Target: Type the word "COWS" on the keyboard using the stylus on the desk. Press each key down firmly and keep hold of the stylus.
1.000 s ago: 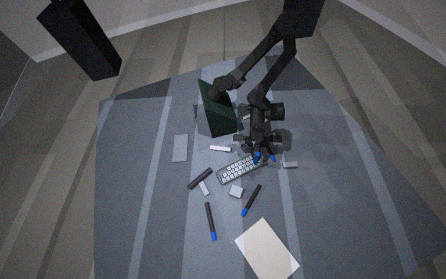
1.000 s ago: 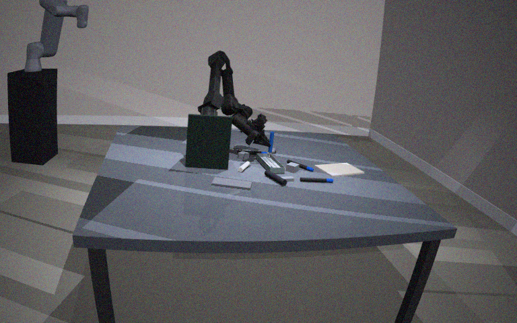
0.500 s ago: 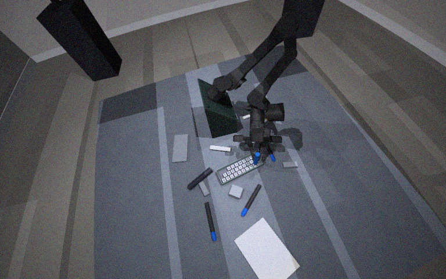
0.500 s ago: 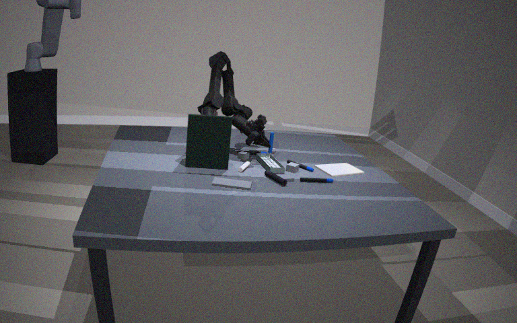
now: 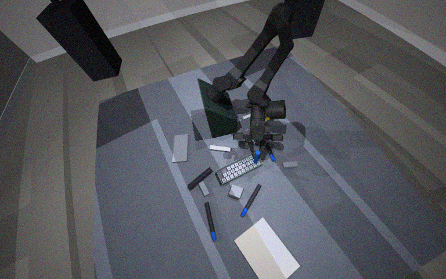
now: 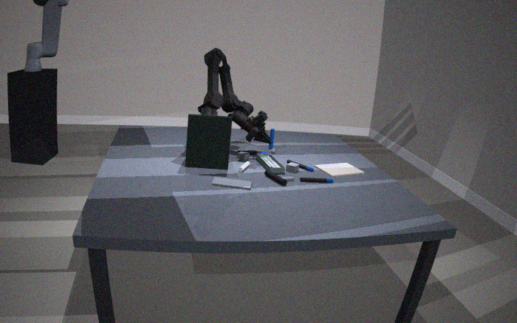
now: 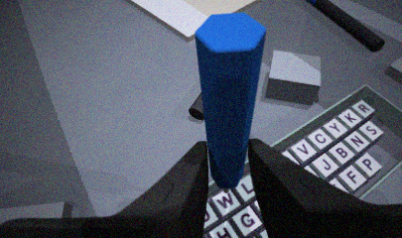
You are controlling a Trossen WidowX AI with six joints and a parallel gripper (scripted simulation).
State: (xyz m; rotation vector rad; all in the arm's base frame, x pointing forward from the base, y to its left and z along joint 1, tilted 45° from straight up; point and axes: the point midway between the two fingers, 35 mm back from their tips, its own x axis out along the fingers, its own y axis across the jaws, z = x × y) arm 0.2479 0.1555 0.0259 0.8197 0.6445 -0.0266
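Right now my gripper tip is 100 mm to the left of the B key and 80 mm above it. Round my gripper tip: J key 80 mm to the right, 80 mm below; then blue stylus 20 mm below; then dark cylinder 240 mm to the right, 80 mm below, 10 mm ahead.
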